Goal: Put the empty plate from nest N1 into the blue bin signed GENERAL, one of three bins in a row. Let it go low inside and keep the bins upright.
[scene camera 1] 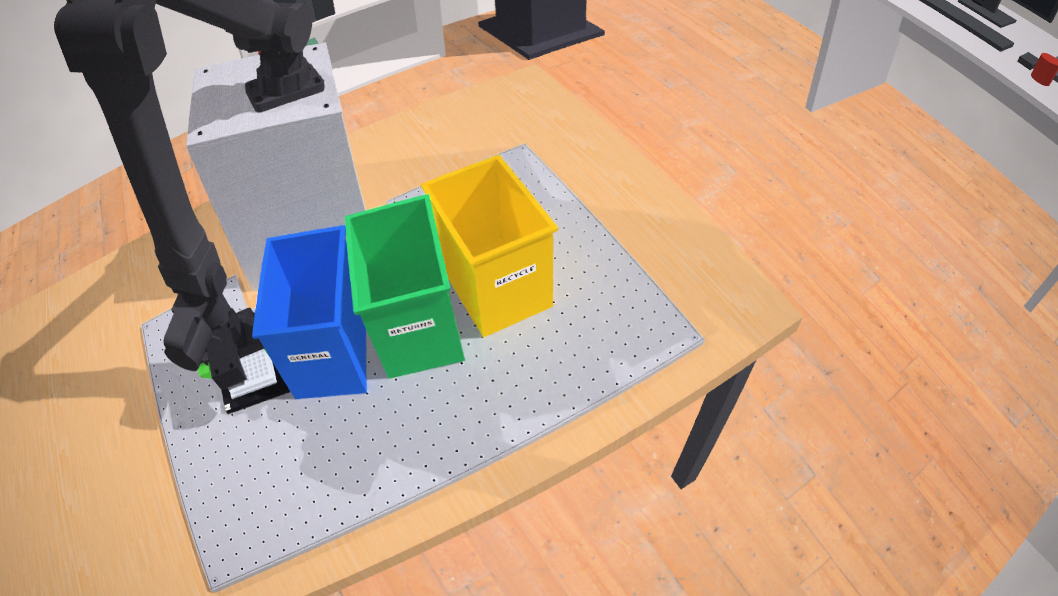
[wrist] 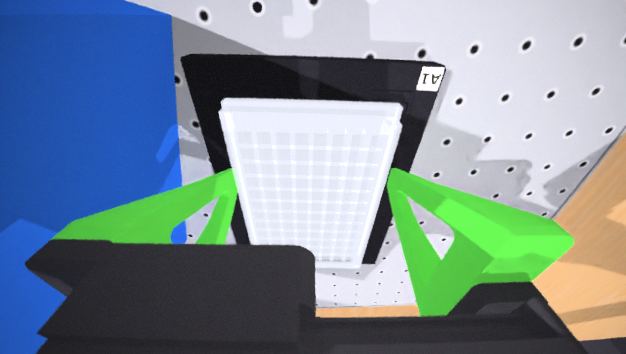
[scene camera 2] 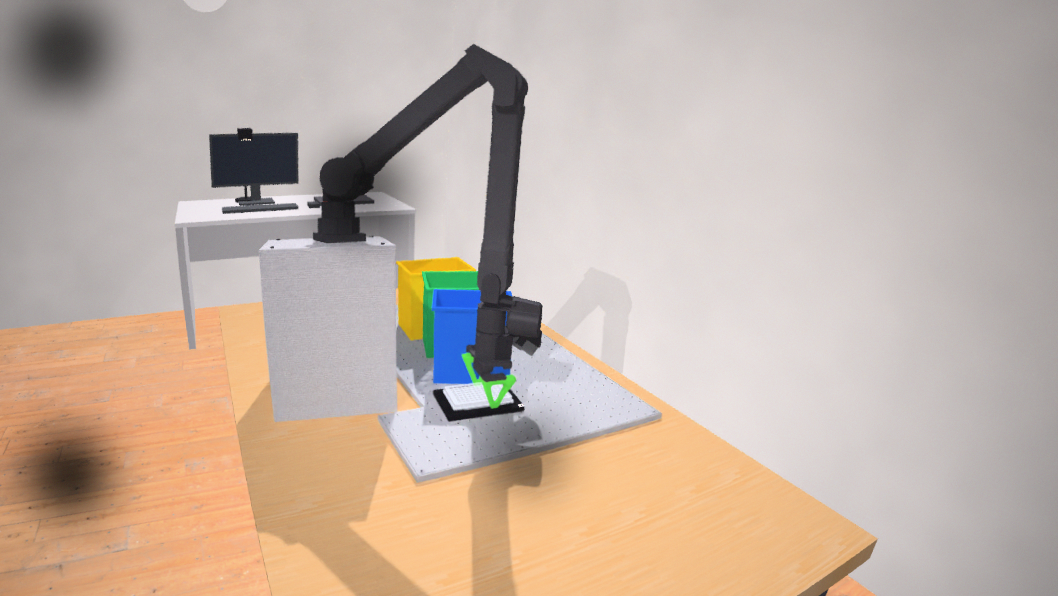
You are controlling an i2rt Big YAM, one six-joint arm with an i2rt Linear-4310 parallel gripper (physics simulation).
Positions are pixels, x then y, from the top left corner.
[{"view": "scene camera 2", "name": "gripper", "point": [485, 397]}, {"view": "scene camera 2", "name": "blue bin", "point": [455, 311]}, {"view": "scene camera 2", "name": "yellow recycle bin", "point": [410, 281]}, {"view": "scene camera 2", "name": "green returns bin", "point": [450, 280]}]
